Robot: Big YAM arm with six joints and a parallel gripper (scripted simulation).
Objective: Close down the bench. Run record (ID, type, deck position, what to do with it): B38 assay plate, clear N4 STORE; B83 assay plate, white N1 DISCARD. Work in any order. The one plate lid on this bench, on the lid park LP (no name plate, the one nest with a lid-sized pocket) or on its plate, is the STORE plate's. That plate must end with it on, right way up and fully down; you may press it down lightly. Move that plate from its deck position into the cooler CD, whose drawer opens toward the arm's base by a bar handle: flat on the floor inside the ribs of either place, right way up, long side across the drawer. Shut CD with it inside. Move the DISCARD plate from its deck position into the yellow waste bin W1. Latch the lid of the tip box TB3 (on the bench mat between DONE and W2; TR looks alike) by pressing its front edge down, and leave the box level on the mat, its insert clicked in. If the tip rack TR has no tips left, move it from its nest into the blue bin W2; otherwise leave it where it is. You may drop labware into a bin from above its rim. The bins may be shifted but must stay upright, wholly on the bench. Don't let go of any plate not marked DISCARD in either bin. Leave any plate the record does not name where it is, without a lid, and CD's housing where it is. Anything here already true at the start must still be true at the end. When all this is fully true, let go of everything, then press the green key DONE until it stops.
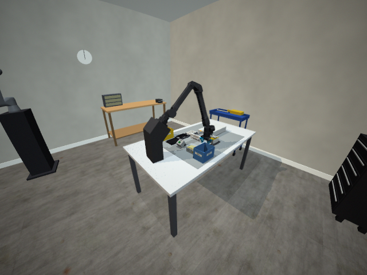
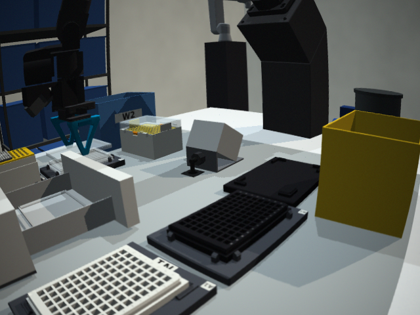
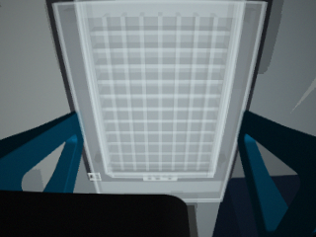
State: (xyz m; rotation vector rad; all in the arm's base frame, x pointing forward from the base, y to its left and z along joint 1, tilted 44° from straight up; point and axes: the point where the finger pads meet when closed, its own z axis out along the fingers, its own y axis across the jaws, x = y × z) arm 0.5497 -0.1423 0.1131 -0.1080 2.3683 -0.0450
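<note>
Right now the clear plate lid is right at my hand. Round my hand: tip rack TR (160 mm ahead, 20 mm to the left, 10 mm above); then tip box TB3 (180 mm behind, 10 mm to the left, 10 mm below); then clear plate (30 mm below).
</note>
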